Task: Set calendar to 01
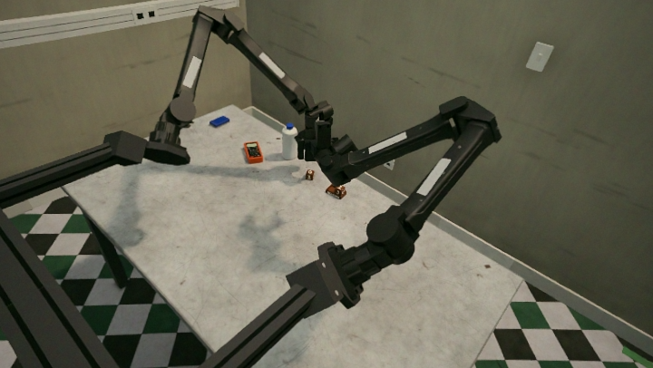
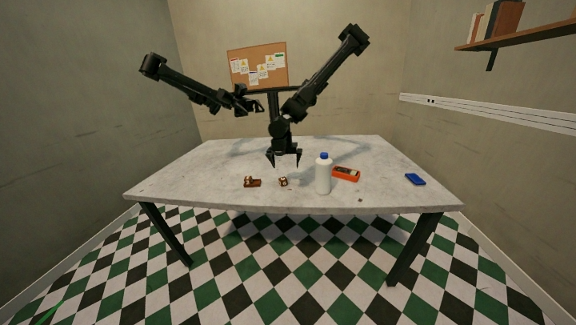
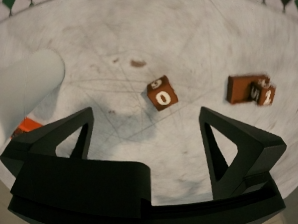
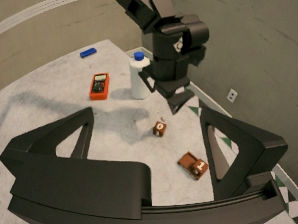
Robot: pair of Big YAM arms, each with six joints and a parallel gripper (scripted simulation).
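Now: the brown tray 17 cm to the right of my left hand, 10 cm below it and 3 cm behind it. Also, from my left hand: blue block: 59 cm to the left, 10 cm below, 1 cm behind; then white bottle: 15 cm to the left, 3 cm below, 3 cm ahead.
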